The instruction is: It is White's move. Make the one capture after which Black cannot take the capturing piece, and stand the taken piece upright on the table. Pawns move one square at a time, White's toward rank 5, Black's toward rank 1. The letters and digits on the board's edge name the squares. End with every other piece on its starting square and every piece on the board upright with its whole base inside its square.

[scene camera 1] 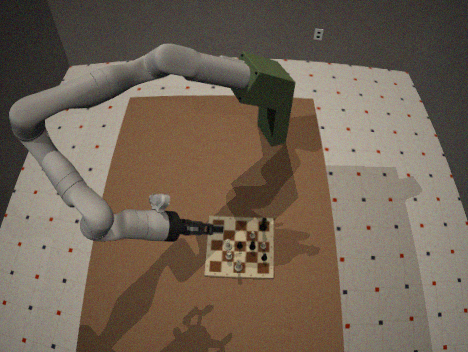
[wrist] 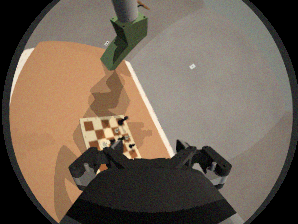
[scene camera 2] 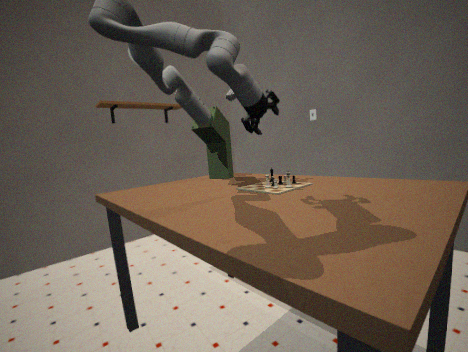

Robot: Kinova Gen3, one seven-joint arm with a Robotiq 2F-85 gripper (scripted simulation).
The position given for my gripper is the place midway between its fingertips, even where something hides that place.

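Scene camera 2 gives me a view of my gripper (scene camera 2: 268,123). In the wrist view I can see it as well, my gripper (wrist: 149,146).
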